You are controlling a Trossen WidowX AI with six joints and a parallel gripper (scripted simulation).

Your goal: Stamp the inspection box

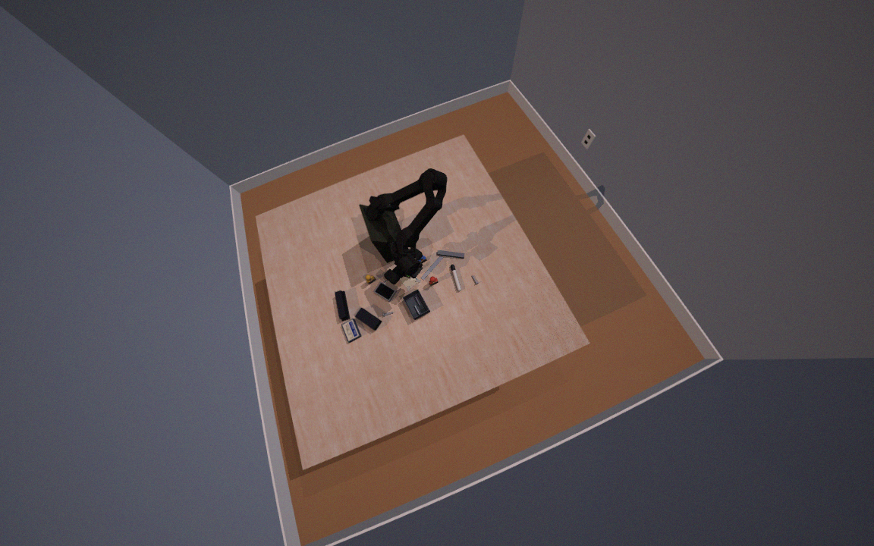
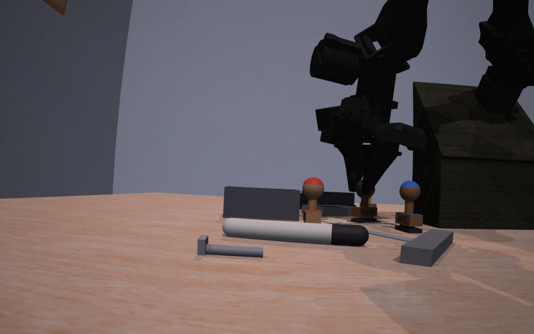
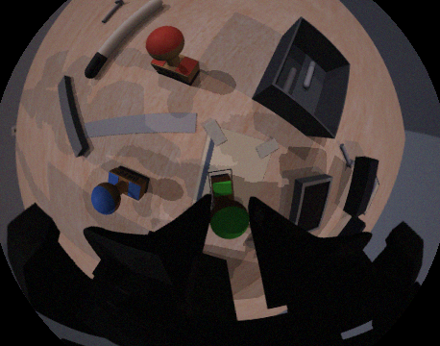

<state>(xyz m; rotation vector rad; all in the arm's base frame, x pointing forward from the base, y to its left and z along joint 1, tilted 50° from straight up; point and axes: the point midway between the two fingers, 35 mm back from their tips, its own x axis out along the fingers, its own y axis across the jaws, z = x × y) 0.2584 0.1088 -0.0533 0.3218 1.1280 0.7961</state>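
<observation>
Now: the green-topped pass stamp 10 mm behind my gripper tip and 20 mm below it. From my gripper tip the other things lie so: blue-topped date stamp (40 mm behind, 90 mm to the left, 20 mm below); red-topped stamp (80 mm ahead, 100 mm to the left, 30 mm below); pale card (10 mm to the right, 50 mm below).
</observation>
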